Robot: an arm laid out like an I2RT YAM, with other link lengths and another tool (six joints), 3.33 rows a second.
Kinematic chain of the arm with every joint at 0, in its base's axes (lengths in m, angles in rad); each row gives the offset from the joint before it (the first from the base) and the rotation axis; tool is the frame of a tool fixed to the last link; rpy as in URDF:
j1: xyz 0 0 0.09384 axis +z
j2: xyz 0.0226 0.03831 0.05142 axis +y
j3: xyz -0.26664 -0.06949 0 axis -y
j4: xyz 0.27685 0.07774 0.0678 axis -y
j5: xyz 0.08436 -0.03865 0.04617 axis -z
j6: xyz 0.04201 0 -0.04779 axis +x
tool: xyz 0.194 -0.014 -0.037 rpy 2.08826 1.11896 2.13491
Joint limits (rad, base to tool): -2.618..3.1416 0..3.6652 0..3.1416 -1.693..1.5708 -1.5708..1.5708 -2.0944..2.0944
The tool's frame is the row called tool.
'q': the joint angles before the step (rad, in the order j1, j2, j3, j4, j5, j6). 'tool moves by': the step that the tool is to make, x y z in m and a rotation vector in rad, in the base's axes. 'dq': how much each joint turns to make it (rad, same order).
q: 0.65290, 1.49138, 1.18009, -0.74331, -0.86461, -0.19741
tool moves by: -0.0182, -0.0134, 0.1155, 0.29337, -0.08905, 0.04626
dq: -0.10018, -0.23570, 0.00003, -0.00090, -0.23985, -0.00739
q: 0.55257, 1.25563, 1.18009, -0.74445, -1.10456, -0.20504
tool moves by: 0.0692, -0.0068, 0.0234, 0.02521, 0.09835, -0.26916
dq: -0.09574, -0.00470, 0.00007, 0.21918, 0.08775, 0.34028
